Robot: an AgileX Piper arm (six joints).
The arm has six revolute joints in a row. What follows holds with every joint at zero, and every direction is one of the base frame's.
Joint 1 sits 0.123 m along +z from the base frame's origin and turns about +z.
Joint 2 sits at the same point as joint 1 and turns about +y.
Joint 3 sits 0.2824 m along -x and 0.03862 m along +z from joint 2 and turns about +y.
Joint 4 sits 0.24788 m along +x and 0.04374 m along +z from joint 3 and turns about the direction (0.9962, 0, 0.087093).
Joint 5 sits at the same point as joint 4 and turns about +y.
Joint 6 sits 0.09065 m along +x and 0.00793 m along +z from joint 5 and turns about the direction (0.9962, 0, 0.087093).
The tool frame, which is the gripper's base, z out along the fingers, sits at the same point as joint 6; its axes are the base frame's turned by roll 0, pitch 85 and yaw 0 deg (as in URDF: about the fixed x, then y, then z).
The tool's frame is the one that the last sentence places.
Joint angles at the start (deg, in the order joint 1, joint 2, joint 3, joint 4, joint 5, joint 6): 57.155 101.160 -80.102 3.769 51.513 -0.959
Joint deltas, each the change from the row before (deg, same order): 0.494 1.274 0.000 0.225 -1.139 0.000; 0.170 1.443 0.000 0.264 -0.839 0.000; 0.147 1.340 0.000 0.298 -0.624 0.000; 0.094 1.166 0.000 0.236 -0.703 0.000; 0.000 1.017 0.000 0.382 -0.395 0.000; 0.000 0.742 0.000 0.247 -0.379 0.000; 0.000 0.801 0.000 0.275 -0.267 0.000; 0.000 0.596 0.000 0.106 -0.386 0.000; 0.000 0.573 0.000 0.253 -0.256 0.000; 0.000 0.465 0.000 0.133 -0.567 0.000
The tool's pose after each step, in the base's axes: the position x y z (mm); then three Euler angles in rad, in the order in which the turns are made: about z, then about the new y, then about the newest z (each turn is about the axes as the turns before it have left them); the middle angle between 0 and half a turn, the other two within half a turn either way. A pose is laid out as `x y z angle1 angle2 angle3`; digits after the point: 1 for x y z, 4 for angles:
198.7 322.8 252.7 1.1464 2.7478 0.1574
199.8 327.2 243.6 1.1605 2.7577 0.1721
200.7 331.0 235.0 1.1770 2.7693 0.1898
201.7 334.2 227.5 1.1888 2.7767 0.2032
202.6 336.5 220.8 1.2066 2.7863 0.2255
203.3 338.1 215.9 1.2178 2.7918 0.2398
204.0 339.7 210.6 1.2324 2.8001 0.2578
204.7 341.0 206.6 1.2372 2.8034 0.2643
205.1 342.2 202.8 1.2492 2.8079 0.2794
205.8 343.5 199.9 1.2507 2.8059 0.2831

